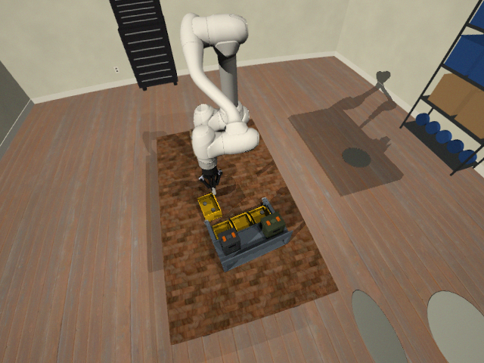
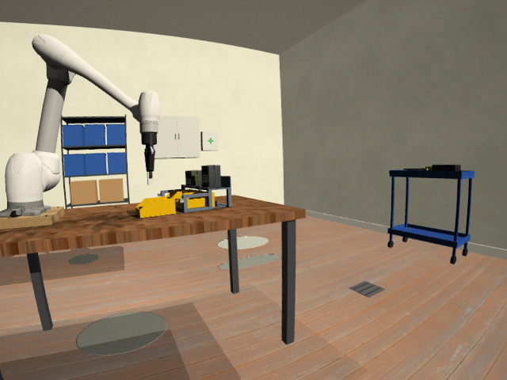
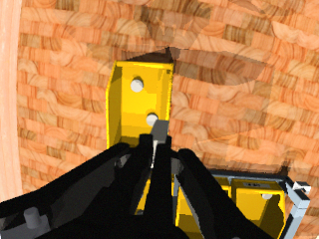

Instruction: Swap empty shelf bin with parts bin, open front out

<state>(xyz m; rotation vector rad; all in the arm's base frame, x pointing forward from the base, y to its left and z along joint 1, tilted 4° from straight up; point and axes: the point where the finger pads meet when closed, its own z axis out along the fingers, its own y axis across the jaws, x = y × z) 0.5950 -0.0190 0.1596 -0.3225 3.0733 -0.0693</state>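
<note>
Right now my hand is 16 cm above the shelf lip, 11 cm to the right of it and 11 cm short of it. From my hand the other things lie so: dark box 32 cm ahead, 3 cm to the left, 1 cm below; board 30 cm ahead, 15 cm to the left, 7 cm below; green box 27 cm ahead, 26 cm to the left, 2 cm below.
</note>
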